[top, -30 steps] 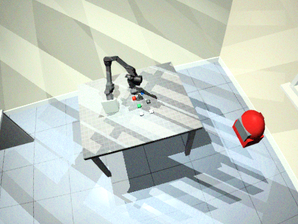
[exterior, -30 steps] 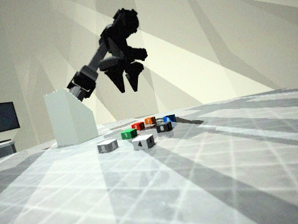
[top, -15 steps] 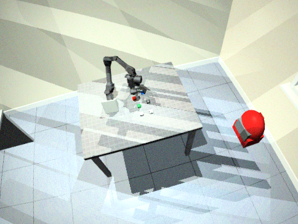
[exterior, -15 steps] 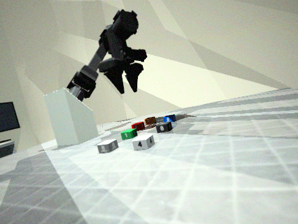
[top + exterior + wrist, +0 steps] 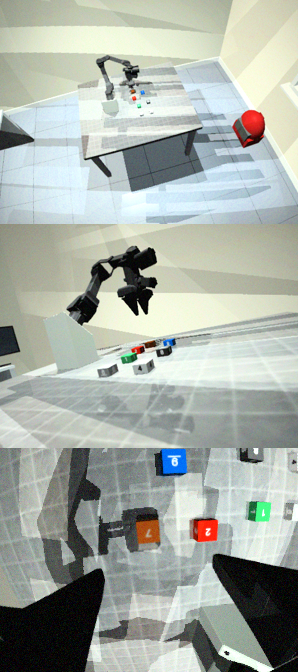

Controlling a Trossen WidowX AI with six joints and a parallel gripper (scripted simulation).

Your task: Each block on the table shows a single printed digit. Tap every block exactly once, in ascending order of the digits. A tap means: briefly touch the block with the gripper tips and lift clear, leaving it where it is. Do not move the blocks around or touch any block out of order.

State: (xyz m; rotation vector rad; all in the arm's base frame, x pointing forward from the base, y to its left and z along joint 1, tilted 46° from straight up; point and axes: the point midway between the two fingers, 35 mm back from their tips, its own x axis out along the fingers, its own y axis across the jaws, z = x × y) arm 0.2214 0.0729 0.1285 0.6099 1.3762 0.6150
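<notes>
Right now the green block is 30 mm ahead of my gripper tip, 190 mm to the right of it and 120 mm below it. The rest, counted from my gripper tip: blue block 100 mm ahead, 40 mm to the right, 120 mm below; red block 90 mm to the right, 120 mm below; orange block 120 mm below.
</notes>
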